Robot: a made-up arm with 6 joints.
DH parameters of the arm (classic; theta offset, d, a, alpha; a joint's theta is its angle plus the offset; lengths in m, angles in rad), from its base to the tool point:
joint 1: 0 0.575 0.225 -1.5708
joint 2: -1.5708 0 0.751 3.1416
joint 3: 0 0 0.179 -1.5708
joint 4: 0 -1.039 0 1.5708
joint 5: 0 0 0 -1.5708
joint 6: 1.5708 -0.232 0 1.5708
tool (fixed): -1.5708 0 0 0
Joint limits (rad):
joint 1: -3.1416..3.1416
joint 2: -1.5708..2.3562
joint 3: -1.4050..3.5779
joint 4: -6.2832..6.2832
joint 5: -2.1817..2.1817
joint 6: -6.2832..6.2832
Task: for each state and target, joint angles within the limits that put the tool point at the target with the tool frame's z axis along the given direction. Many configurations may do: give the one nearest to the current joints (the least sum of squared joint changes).
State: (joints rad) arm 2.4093 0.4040 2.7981 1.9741 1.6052 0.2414
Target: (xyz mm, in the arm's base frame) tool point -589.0 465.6 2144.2 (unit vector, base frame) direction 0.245 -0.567 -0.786
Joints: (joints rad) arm 2.1866 0.7425 2.2385 1.9752 1.6870 -0.5829
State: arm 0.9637 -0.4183 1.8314 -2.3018 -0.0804 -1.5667
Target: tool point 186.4 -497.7 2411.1 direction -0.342 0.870 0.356
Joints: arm 1.8324 -0.1258 1.8612 -1.8871 0.2349 -1.3543
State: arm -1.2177 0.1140 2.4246 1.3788 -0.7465 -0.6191
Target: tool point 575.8 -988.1 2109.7 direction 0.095 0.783 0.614
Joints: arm -0.9372 1.1457 2.4048 1.4035 -0.5572 -0.6886
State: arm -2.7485 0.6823 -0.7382 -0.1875 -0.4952 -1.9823
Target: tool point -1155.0 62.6 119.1 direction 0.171 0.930 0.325
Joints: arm -3.1416 0.5712 -0.5769 0.4017 -0.7616 -2.1308
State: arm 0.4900 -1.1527 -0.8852 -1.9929 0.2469 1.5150
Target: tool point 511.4 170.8 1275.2 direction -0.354 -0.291 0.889
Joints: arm 0.4652 -1.5708 -1.1257 -1.6135 0.3376 1.5085
